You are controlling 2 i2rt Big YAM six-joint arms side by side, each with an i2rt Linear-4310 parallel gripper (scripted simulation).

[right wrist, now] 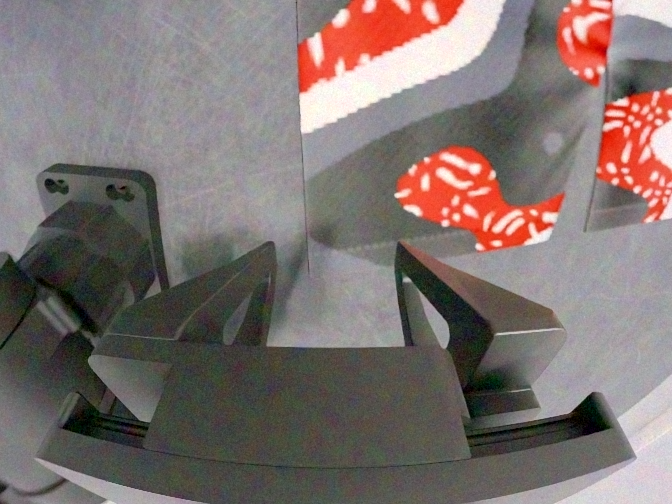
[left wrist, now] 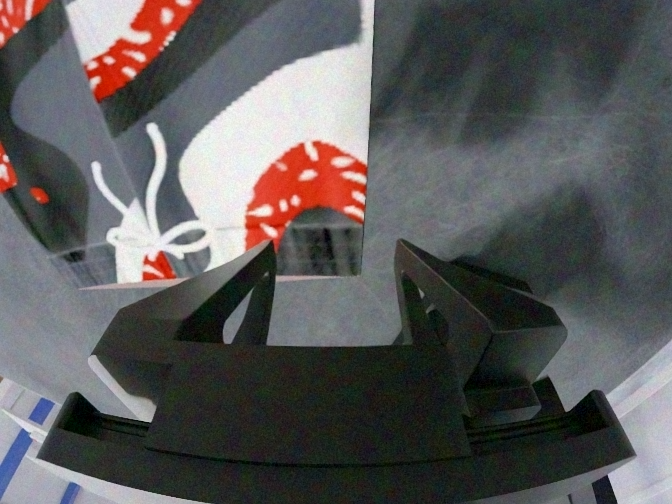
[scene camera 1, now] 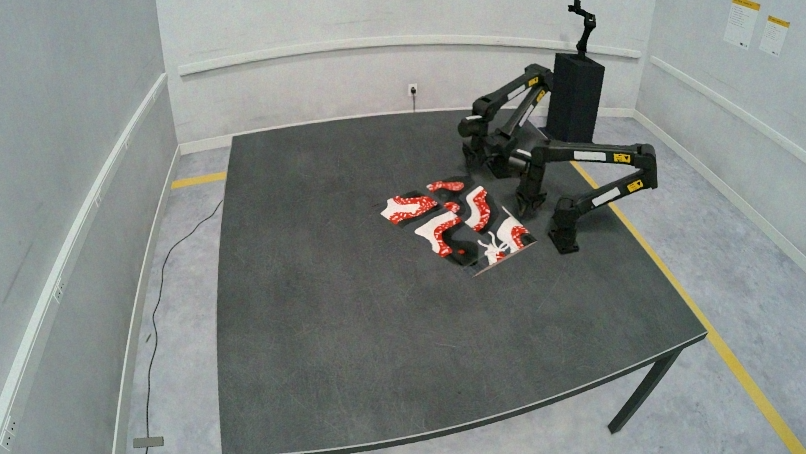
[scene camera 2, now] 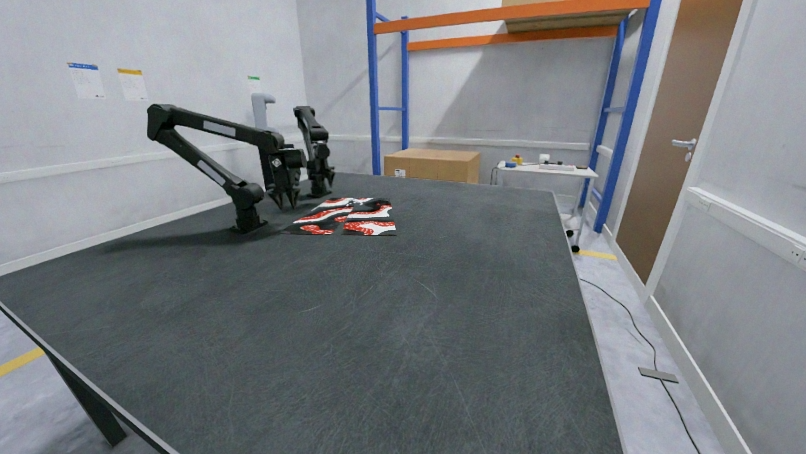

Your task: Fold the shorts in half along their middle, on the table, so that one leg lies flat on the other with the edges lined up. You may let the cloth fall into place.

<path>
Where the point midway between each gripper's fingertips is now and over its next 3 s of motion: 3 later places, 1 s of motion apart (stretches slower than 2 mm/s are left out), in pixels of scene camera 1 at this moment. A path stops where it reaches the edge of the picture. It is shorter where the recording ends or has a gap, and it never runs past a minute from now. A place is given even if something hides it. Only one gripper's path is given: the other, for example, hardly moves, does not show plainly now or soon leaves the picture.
The left gripper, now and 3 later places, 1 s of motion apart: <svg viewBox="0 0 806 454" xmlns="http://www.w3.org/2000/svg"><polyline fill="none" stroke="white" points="526,214 523,227 521,229 520,230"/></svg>
</path>
